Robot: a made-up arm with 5 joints. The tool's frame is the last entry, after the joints. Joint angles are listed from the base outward.
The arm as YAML. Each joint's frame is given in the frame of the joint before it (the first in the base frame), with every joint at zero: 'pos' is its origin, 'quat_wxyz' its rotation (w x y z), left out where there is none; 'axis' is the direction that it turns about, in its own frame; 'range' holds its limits. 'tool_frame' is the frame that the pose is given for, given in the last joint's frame.
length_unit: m
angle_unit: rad
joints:
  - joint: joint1
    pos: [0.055, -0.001, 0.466]
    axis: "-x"
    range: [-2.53, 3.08]
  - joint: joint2
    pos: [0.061, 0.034, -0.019]
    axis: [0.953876, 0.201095, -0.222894]
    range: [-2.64, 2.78]
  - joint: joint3
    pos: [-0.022, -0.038, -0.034]
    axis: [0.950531, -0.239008, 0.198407]
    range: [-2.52, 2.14]
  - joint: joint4
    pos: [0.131, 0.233, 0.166]
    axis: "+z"
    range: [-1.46, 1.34]
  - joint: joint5
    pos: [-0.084, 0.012, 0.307]
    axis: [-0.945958, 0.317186, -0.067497]
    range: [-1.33, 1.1]
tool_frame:
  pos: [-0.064, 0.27, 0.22]
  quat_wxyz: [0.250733, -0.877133, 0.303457, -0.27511]
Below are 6 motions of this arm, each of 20 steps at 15 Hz.
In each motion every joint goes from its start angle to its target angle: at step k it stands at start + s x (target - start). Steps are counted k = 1, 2, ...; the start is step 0. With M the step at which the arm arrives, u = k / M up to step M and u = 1 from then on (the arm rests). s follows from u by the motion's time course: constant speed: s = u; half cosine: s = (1 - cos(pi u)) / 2; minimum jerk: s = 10 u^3 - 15 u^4 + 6 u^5.
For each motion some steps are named. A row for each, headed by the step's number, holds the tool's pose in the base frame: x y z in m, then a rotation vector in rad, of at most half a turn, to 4 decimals.
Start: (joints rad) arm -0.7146 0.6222 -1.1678 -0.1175 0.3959
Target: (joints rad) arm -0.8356 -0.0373 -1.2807 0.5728 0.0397
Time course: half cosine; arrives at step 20
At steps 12, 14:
12: 0.2736 0.6551 0.9396 -2.9376 0.5504 -0.2033
14: 0.2452 0.6690 0.9189 -2.9515 0.4437 -0.1990

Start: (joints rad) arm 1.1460 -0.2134 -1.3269 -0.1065 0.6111
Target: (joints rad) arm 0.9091 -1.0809 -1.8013 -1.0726 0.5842
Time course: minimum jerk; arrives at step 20
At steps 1, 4, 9, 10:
1: 0.3555 -0.3343 -0.2409 0.2636 0.0574 0.6781
4: 0.3778 -0.3763 -0.2168 0.1819 0.0670 0.7304
9: 0.5333 -0.5533 -0.0069 -0.3149 0.1688 1.0645
10: 0.5771 -0.5733 0.0600 -0.4456 0.2087 1.1555

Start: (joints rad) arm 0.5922 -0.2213 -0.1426 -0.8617 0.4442
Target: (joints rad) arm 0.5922 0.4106 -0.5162 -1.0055 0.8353
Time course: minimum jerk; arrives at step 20
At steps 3, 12, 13, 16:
3: 0.4107 0.7511 0.3314 1.5485 -1.1182 1.3176
12: 0.5805 0.6095 0.3722 1.3099 -1.3536 0.8760
13: 0.5960 0.5898 0.3730 1.2834 -1.3722 0.8143
16: 0.6244 0.5472 0.3716 1.2287 -1.4035 0.6785

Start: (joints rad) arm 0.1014 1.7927 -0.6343 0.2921 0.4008
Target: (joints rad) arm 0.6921 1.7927 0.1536 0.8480 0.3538
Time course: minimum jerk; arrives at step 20
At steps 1, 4, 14, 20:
1: 0.4726 -0.1744 1.0673 -1.9336 0.9262 0.2763
4: 0.4483 -0.1912 1.0695 -1.9118 0.9164 0.2336
14: 0.0406 -0.3246 1.0392 -1.6573 0.6352 -0.4075
20: -0.0480 -0.3330 1.0105 -1.6102 0.5407 -0.5441

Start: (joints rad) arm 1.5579 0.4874 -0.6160 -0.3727 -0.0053
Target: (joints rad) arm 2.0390 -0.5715 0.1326 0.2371 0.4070
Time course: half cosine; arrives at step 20
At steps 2, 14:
2: 0.4456 0.4915 -0.1438 1.4674 -0.4657 1.2752
14: -0.0102 0.0509 -0.3169 1.0661 0.4217 0.6529

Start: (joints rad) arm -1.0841 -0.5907 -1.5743 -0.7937 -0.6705
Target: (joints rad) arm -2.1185 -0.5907 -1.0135 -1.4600 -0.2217
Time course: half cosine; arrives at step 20
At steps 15, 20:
15: 0.5827 0.1540 1.2409 -1.2018 2.5438 -0.7809
20: 0.5930 -0.0445 1.2377 -1.0905 2.6623 -0.4462

